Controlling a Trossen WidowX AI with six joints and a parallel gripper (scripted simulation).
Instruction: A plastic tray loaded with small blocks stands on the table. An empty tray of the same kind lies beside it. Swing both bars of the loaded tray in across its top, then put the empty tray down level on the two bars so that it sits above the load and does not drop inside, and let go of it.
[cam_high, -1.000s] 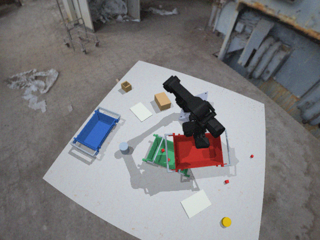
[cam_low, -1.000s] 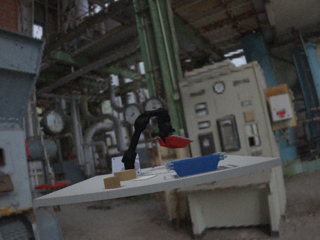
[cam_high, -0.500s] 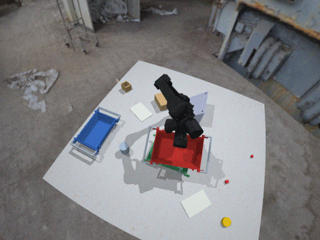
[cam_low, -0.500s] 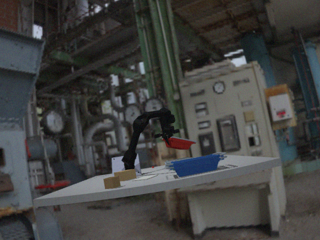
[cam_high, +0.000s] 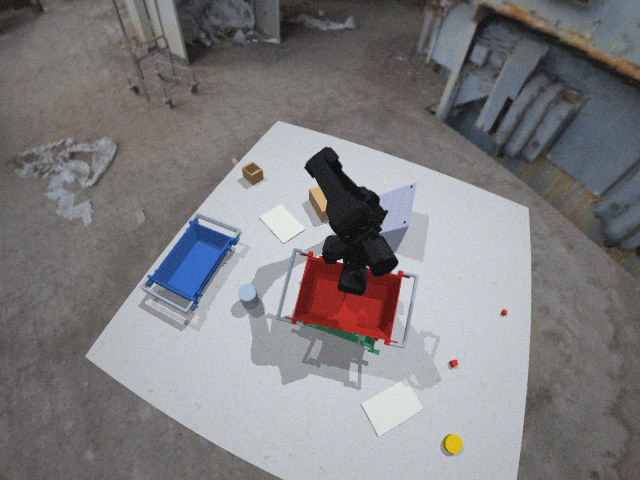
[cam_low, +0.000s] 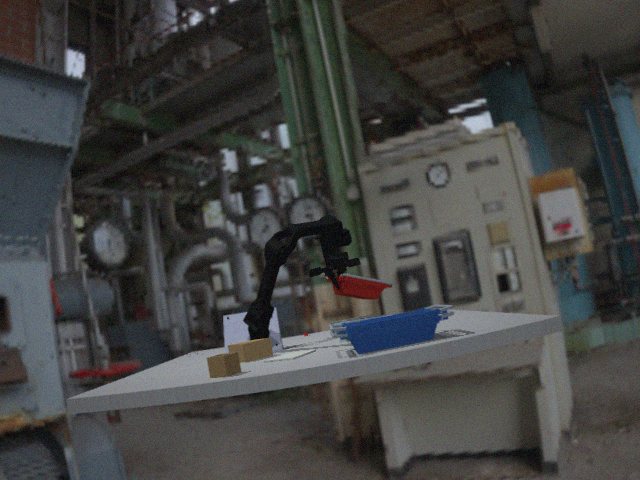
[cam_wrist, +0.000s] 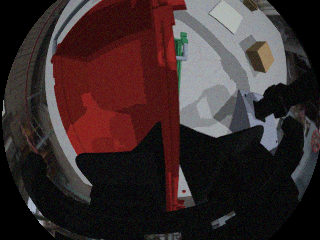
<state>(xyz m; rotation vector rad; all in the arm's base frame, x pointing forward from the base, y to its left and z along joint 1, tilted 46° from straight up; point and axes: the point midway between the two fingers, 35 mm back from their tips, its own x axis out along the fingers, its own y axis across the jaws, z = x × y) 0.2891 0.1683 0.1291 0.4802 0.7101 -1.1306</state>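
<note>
Now: the red tray 7 cm ahead of my gripper tip, 2 cm to the left of it and 1 cm above it. Round my gripper tip: grey cylinder 15 cm ahead, 25 cm to the right, 15 cm below; then yellow disc 24 cm ahead, 46 cm to the left, 17 cm below.
</note>
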